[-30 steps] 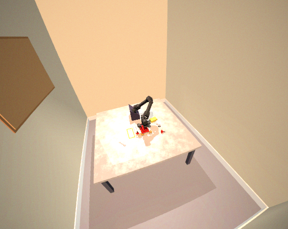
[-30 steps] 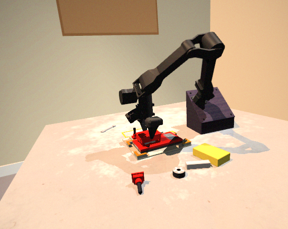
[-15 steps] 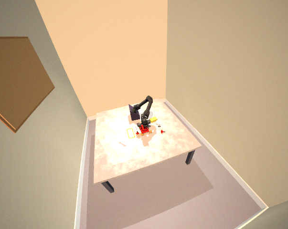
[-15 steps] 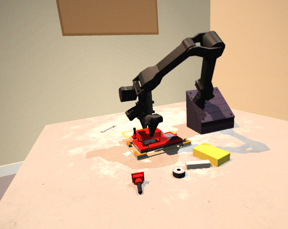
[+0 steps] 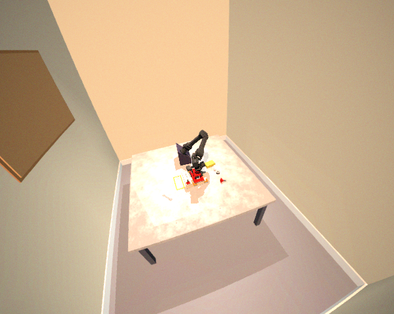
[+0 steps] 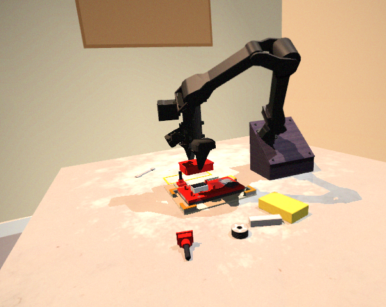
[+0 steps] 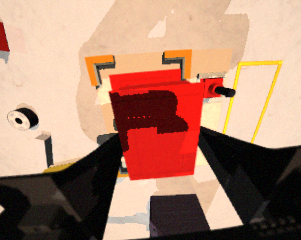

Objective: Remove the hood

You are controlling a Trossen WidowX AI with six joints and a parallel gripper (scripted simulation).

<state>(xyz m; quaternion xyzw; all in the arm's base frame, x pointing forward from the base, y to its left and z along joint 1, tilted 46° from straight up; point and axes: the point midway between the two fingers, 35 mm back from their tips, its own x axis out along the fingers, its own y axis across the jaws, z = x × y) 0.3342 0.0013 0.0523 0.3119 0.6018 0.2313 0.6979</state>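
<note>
The black shaft is 110 mm to the right of my gripper tip, 70 mm below it and 10 mm ahead of it. The rest, counted from my gripper tip: grey bar (240 mm to the left, 90 mm below, 70 mm behind); then black ring (240 mm to the left, 100 mm below, 10 mm ahead); then red hood (10 mm above).
</note>
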